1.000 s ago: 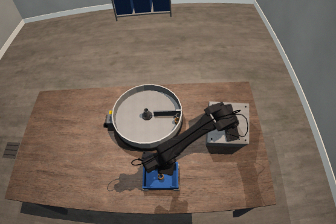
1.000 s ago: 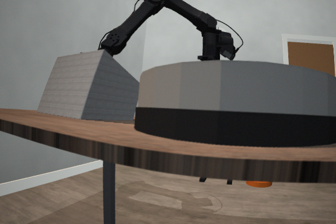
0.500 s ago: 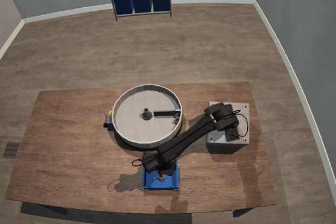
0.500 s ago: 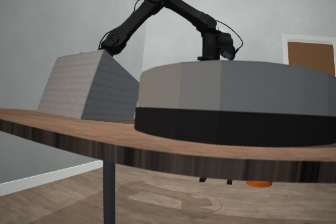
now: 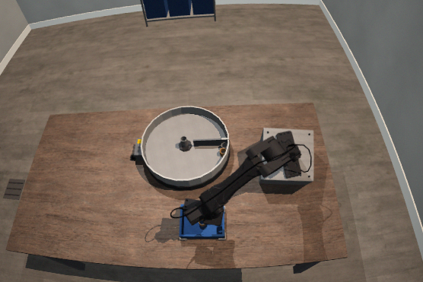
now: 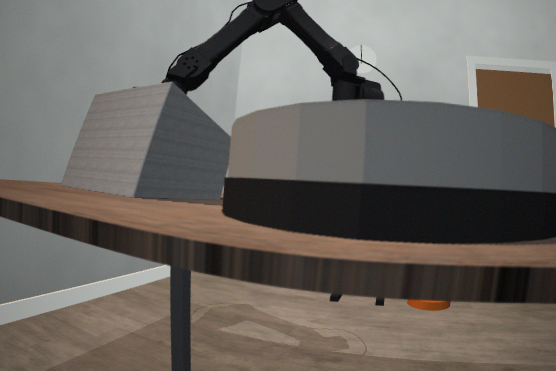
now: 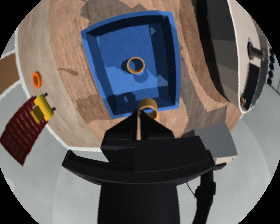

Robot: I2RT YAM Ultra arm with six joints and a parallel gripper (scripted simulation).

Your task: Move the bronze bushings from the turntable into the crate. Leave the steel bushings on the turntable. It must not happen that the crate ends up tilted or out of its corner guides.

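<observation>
The blue crate is 6 cm ahead of my hand, 2 cm to the right of it and 7 cm below it. From my hand the other things lie so: grey turntable 9 cm ahead, 40 cm to the right, 4 cm below.
</observation>
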